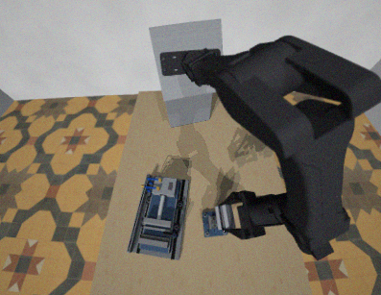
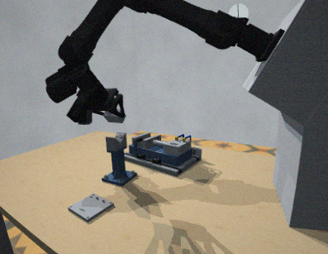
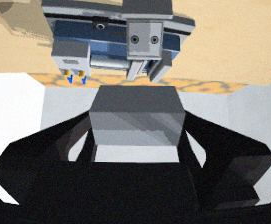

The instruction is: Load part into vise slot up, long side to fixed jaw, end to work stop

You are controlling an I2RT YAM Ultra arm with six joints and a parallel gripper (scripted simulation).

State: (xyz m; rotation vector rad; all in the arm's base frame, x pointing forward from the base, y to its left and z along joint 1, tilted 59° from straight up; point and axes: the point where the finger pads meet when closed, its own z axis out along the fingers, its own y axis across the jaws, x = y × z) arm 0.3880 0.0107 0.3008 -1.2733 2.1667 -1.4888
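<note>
Right now the part is right at my hand. Also, from my hand: air cylinder rod: 70 mm behind, 200 mm to the right, 150 mm below; V-block post: 10 mm ahead, 170 mm below; work stop: 30 mm ahead, 180 mm to the right, 140 mm below.
</note>
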